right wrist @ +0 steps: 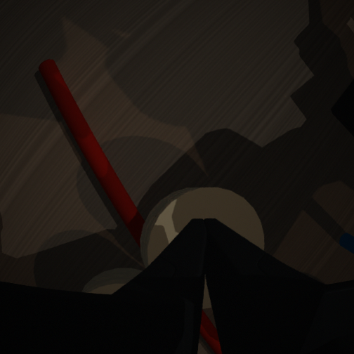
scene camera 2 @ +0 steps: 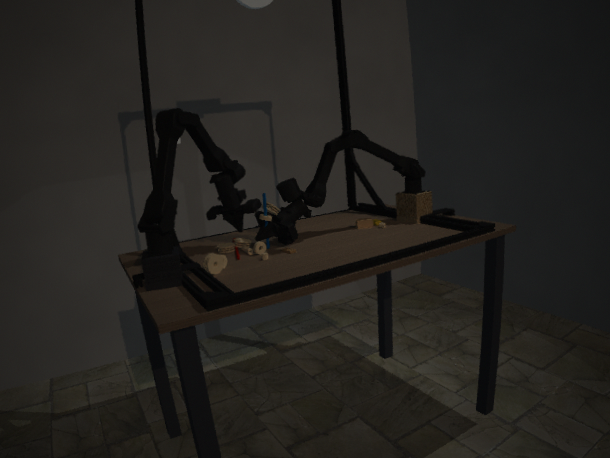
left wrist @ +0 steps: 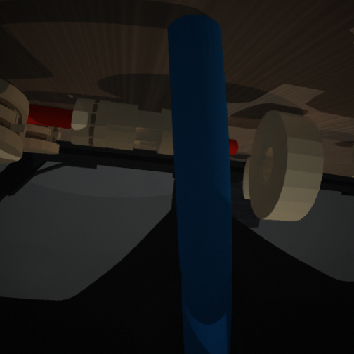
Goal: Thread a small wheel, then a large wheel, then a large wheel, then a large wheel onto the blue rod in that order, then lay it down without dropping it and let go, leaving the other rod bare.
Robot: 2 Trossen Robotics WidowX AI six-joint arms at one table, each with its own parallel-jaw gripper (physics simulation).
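Observation:
The blue rod stands upright in the scene view, with a pale wheel around its upper part. My left gripper is shut on the blue rod below that wheel. My right gripper is shut and empty, above a pale large wheel. Another pale wheel is partly hidden by its fingers. The red rod is bare at its visible end and passes beneath the large wheel. A pale wheel stands on edge in the left wrist view.
A pale wheel and a small peg are at the table's left front. A wooden block and a small yellow piece are farther right, near the speckled block. A black rail runs along the front edge.

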